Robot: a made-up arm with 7 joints. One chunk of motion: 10 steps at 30 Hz.
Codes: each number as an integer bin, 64 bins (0 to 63) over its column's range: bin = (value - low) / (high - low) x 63, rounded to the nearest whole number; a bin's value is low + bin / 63 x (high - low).
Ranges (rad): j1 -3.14..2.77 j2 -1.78..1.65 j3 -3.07..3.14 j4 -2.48..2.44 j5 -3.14..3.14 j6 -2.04..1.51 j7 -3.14..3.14
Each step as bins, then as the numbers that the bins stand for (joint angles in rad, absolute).
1 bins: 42 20 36 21 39 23 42
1 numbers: 0.8000 -0.6911 0.4786 -0.8400 0.7476 -0.7440 1.0467
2 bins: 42 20 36 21 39 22 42
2 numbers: 0.8000 -0.6911 0.4786 -0.8400 0.7476 -0.8003 1.0467
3 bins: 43 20 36 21 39 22 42
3 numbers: 0.8938 -0.6911 0.4786 -0.8400 0.7476 -0.8003 1.0467
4 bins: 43 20 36 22 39 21 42
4 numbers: 0.8938 -0.6911 0.4786 -0.7619 0.7476 -0.8567 1.0467
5 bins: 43 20 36 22 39 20 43
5 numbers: 0.8938 -0.6911 0.4786 -0.7619 0.7476 -0.9130 1.1463
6 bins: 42 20 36 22 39 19 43
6 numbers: 0.8000 -0.6911 0.4786 -0.7619 0.7476 -0.9694 1.1463
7 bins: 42 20 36 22 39 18 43
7 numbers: 0.8000 -0.6911 0.4786 -0.7619 0.7476 -1.0257 1.1463
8 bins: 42 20 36 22 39 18 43
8 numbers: 0.8000 -0.6911 0.4786 -0.7619 0.7476 -1.0257 1.1463
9 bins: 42 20 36 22 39 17 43
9 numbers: 0.8000 -0.6911 0.4786 -0.7619 0.7476 -1.0821 1.1463
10 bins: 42 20 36 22 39 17 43
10 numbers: 0.8000 -0.6911 0.4786 -0.7619 0.7476 -1.0821 1.1463
